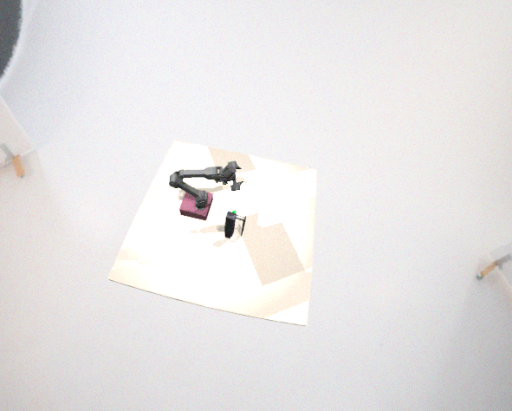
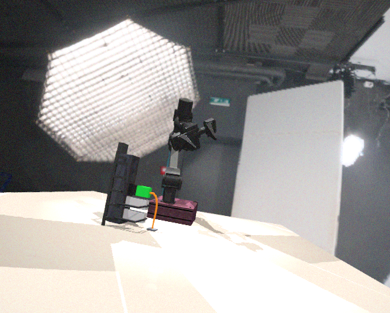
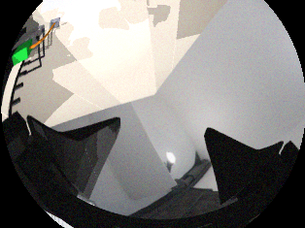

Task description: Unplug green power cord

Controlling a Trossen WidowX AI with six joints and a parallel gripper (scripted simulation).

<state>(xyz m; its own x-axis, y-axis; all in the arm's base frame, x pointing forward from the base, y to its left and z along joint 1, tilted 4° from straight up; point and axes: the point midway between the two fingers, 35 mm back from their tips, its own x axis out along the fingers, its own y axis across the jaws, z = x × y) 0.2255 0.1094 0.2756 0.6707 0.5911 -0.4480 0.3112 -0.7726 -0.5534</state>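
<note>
My gripper tip is now 21 cm to the left of the green plug, 19 cm above it and 2 cm past it.
</note>
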